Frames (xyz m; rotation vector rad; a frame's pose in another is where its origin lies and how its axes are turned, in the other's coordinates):
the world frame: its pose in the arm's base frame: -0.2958 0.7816 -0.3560 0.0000 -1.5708 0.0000
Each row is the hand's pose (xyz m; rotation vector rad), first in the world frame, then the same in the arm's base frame.
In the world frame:
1: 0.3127 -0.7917 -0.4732 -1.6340 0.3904 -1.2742
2: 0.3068 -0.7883 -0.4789 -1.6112 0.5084 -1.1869
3: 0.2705 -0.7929 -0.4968 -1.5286 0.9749 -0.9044
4: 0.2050 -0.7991 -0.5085 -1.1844 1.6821 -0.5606
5: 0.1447 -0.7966 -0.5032 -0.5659 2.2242 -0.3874
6: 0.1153 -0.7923 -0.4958 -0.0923 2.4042 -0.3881
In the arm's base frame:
1: 0.1774 -0.0101 -0.0433 -0.2579 -0.5786 -2.0846
2: 0.1831 -0.0067 -0.0492 -0.3001 -0.5127 -1.9792
3: 0.2010 -0.0113 -0.0855 -0.4177 -0.1934 -1.6283
4: 0.2127 -0.0175 -0.1510 -0.3842 0.3106 -1.0746
5: 0.2074 -0.0150 -0.2113 -0.1030 0.7047 -0.5503
6: 0.2000 -0.0107 -0.2407 0.1668 0.8504 -0.2709

